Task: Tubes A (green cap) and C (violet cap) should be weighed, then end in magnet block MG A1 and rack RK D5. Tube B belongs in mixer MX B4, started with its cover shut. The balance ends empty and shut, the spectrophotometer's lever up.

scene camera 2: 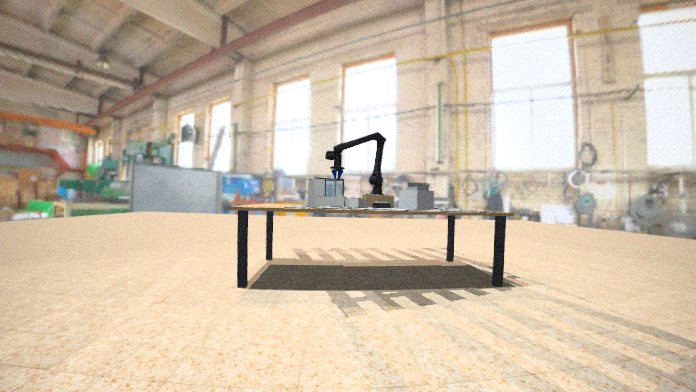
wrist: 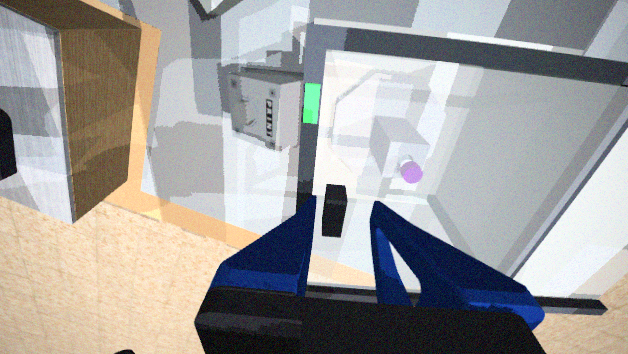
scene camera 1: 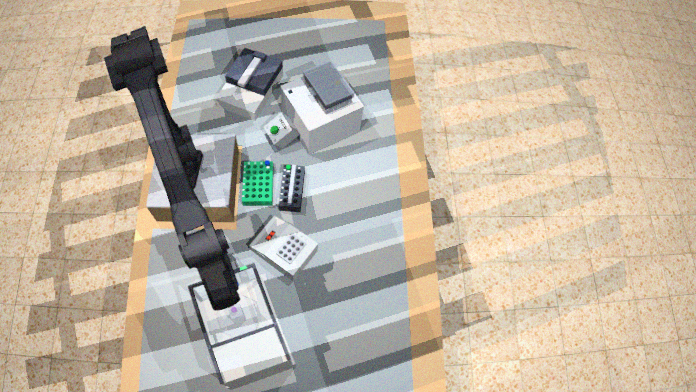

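Note:
In the wrist view you'd find my gripper [wrist: 343, 207], which is part open and touches a balance [wrist: 324, 35]. Scene camera 1 shows the balance [scene camera 1: 264, 352] as well.

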